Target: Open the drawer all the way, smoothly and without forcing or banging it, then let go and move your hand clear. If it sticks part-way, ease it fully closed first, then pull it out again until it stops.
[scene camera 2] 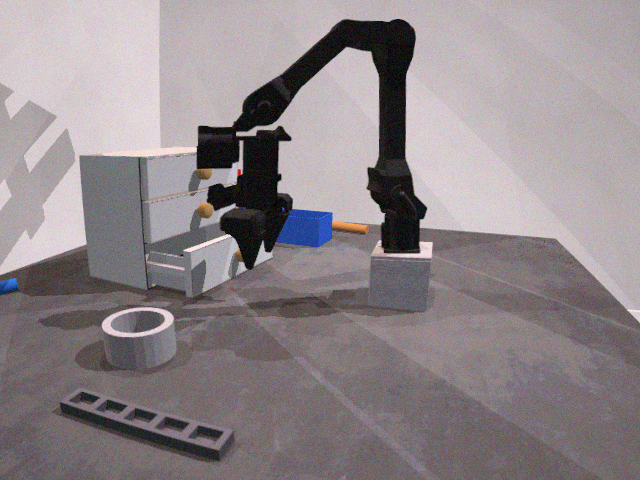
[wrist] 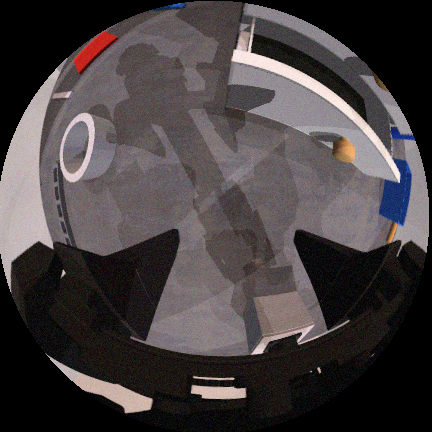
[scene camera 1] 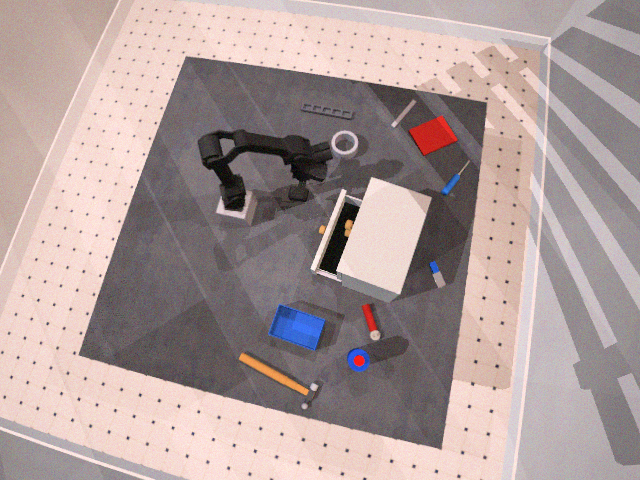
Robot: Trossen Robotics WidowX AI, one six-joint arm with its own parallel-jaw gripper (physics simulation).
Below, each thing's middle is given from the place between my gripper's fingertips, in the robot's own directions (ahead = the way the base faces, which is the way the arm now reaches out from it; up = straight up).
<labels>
The dark slotted rack [scene camera 2: 202, 439] lies 36 cm to the left of my hand, 8 cm below it and 3 cm ahead of it. Round my hand: red block [scene camera 1: 435, 134]: 46 cm ahead, 29 cm to the left, 8 cm below; blue bin [scene camera 2: 303, 227]: 49 cm to the right, 5 cm below, 3 cm ahead.
</labels>
